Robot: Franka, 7 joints.
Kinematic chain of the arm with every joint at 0, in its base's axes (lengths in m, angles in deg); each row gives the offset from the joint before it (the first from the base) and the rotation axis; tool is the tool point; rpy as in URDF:
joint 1: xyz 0 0 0.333 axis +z
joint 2: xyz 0 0 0 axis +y
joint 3: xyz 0 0 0.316 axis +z
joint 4: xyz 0.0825 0 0 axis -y
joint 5: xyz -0.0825 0 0.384 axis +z
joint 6: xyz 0 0 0 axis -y
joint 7: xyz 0.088 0 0 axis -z
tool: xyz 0 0 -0.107 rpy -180 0 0
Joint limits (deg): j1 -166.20..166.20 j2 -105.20..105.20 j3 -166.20..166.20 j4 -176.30..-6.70 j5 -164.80..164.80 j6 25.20..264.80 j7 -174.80..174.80
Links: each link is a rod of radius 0.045 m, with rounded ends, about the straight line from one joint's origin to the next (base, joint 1, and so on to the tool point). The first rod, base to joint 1, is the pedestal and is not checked.
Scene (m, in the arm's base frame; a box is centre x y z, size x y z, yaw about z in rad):
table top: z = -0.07
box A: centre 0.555 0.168 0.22 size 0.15 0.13 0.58 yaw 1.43
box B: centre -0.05 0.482 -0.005 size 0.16 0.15 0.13 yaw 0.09
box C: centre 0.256 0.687 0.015 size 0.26 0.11 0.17 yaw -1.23
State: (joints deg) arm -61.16 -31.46 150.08 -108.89 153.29 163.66 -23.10
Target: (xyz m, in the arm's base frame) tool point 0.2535 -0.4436 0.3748
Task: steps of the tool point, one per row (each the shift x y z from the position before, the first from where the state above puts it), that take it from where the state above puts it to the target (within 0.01 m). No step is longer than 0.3 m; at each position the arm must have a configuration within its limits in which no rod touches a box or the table.
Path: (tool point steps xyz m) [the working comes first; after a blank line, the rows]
Joints at the target: -148.57 -22.76 89.74 -127.69 148.18 162.91 -23.10
Straight joint move there: touches box A.

1: 0.1670 -0.0040 0.1176
2: 0.1643 -0.0778 0.1175
3: 0.1306 -0.1476 0.1102
4: 0.0691 -0.2000 0.0962
5: 0.0355 -0.2360 -0.1529
6: -0.1147 -0.2337 -0.1029
7: -0.2223 -0.1419 -0.0448

